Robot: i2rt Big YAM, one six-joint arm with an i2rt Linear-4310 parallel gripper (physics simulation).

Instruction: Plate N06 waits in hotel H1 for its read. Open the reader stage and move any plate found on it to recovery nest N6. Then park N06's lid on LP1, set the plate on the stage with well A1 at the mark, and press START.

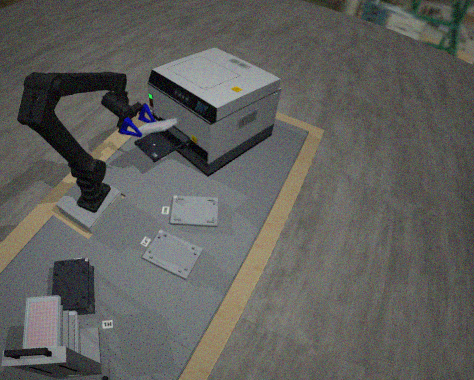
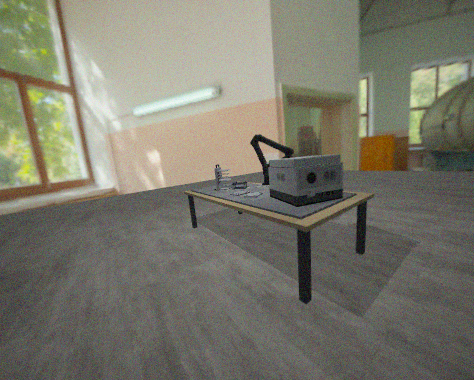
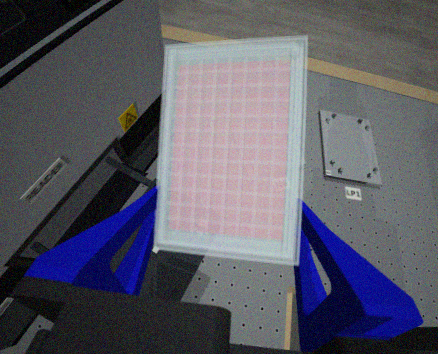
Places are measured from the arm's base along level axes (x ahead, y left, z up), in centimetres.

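Where they show: gripper, fingertip midpoint: [image 1: 148,130] [image 3: 226,198]; arm's base, origin of the base link: [image 1: 94,196] [image 2: 268,184].
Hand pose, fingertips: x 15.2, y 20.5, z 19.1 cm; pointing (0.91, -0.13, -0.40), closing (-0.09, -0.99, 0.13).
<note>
Things, the pixels of their top centre, and the offset from my fingertips. "pt": a spot on its surface instead.
- dark open stage, surface spot: [image 1: 154,147] pt dx -1.6, dy +4.9, dz -12.7 cm
- reader, middle of its top: [image 1: 215,72] [image 2: 301,157] dx +11.8, dy +33.2, dz +8.2 cm
- Nest N6, middle of its top: [image 3: 264,131] [image 1: 194,208] [image 2: 253,193] dx +21.1, dy -10.5, dz -21.2 cm
- lid park LP1, middle of its top: [image 3: 352,142] [image 1: 172,251] dx +20.4, dy -29.1, dz -21.0 cm
- pink-welled plate, middle of its top: [image 1: 40,322] dx +5.1, dy -68.3, dz +0.3 cm
- dark block, middle of its top: [image 1: 68,281] [image 2: 239,181] dx -3.5, dy -53.5, dz -15.4 cm
My gripper [image 1: 147,127] [image 3: 226,198] is shut on a plate [image 1: 162,125] [image 3: 230,145] with pink wells, by its two long sides. The plate is above the dark open stage [image 1: 154,147] in front of the reader [image 1: 245,117] [image 2: 300,182]; a gap shows between them. Whether a lid is on it is unclear. Nest N6 [image 1: 194,210] and lid park LP1 [image 1: 172,254] [image 3: 350,147] are bare. Hotel H1 [image 1: 75,364] [image 2: 218,177] holds another pink-welled plate [image 1: 43,321]. The START button cannot be made out on the reader's front panel.
A dark block [image 1: 73,285] lies beside the hotel. The arm's base plate [image 1: 75,212] sits at the table's edge. The reader's tall housing stands close beside the held plate. A wooden border [image 1: 260,250] edges the grey table mat.
</note>
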